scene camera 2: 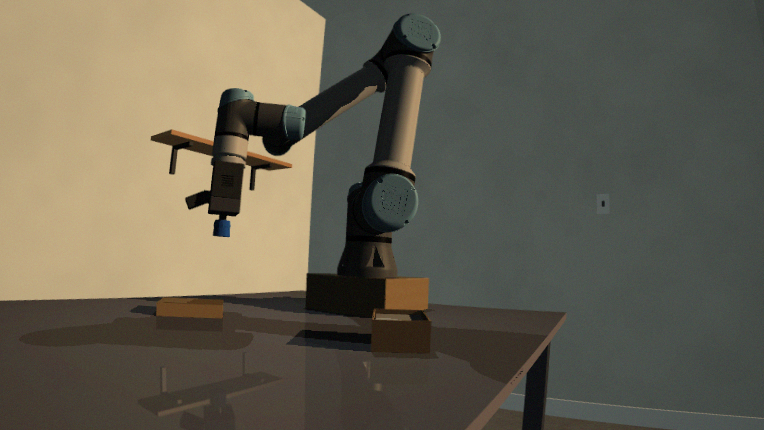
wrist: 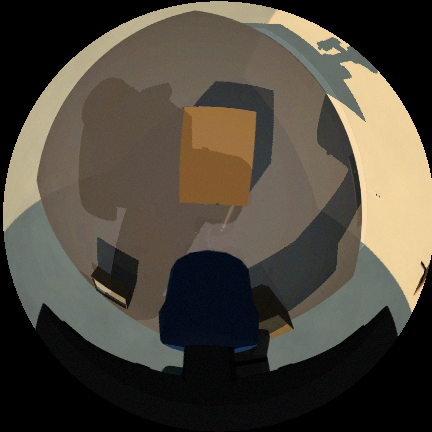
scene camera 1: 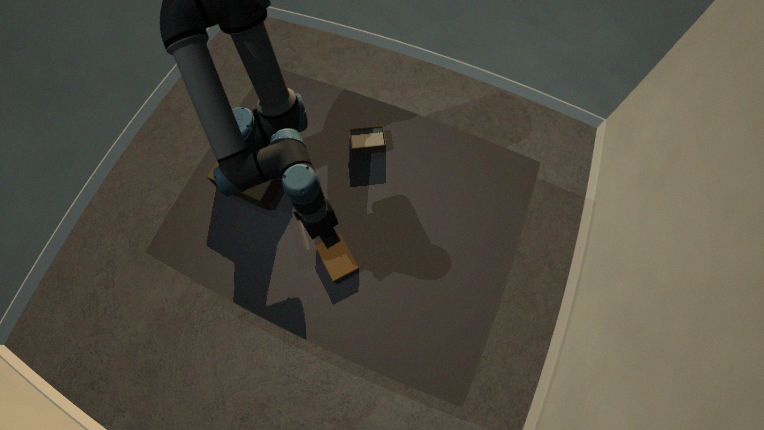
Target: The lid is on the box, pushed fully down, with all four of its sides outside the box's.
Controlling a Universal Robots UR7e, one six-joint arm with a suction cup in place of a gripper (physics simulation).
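Frame: origin at the arm's base, x ahead, y left, z up, level; metres.
Seen in the pictures: hand, its tool point: (scene camera 2: 221, 236) (wrist: 209, 280); arm's base, origin of its link: (scene camera 2: 367, 276).
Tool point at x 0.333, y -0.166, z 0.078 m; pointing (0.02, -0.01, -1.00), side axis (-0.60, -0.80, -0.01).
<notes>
Pixels of each thing's top centre, then the offset from my tool point to it. Level surfaces: height alone.
- lid, centre of its top: (wrist: 216, 153) (scene camera 2: 191, 301) (scene camera 1: 336, 256) 0.042 m ahead, 0.037 m right, 0.138 m down
- box, centre of its top: (scene camera 2: 399, 314) (wrist: 108, 293) (scene camera 1: 367, 136) 0.021 m back, 0.404 m left, 0.117 m down
- dark table, height of its surface: 0.165 m down
The lid (scene camera 1: 339, 262) (scene camera 2: 189, 309) (wrist: 216, 172) is an orange-brown, shallow rectangular piece lying flat on the table, closed face up. The box (scene camera 1: 367, 139) (scene camera 2: 400, 336) (wrist: 112, 284) is brown, upright and open at the top, with a pale inside. It stands apart from the lid, nearer the front right in the second scene view. My gripper, a blue suction cup (scene camera 2: 221, 235) (wrist: 209, 300), hangs well above the table, pointing down and holding nothing. In the wrist view the lid lies ahead of the cup. In the first scene view the cup is hidden.
The arm stands on a brown base block (scene camera 1: 261, 194) (scene camera 2: 347, 293) (wrist: 272, 307) on the dark table (scene camera 1: 481, 213) (scene camera 2: 320, 384). A wooden shelf (scene camera 2: 184, 139) is on the wall behind the arm. The table's right edge runs past the box in the second scene view.
</notes>
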